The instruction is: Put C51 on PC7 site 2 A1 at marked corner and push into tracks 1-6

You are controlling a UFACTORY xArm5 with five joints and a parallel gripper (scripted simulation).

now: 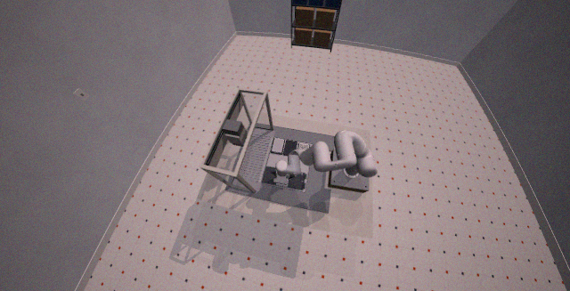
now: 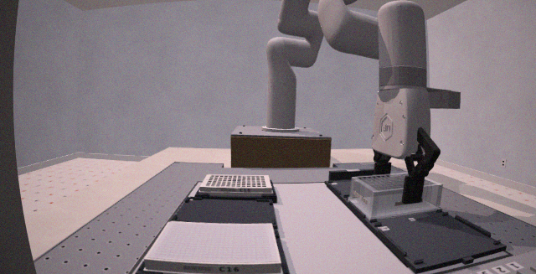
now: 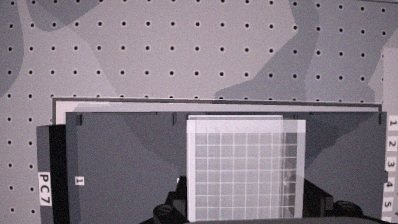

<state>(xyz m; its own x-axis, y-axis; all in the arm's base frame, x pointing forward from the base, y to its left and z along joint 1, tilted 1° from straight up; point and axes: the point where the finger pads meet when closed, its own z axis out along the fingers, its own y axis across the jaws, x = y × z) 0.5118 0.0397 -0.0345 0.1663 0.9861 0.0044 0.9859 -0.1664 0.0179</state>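
The plate carrier PC7 is 10 mm behind my hand and 30 mm below it. Round my hand: instrument frame post (410 mm ahead, 70 mm to the left, 200 mm above); nest S2 (50 mm behind, 260 mm to the right, 40 mm below).
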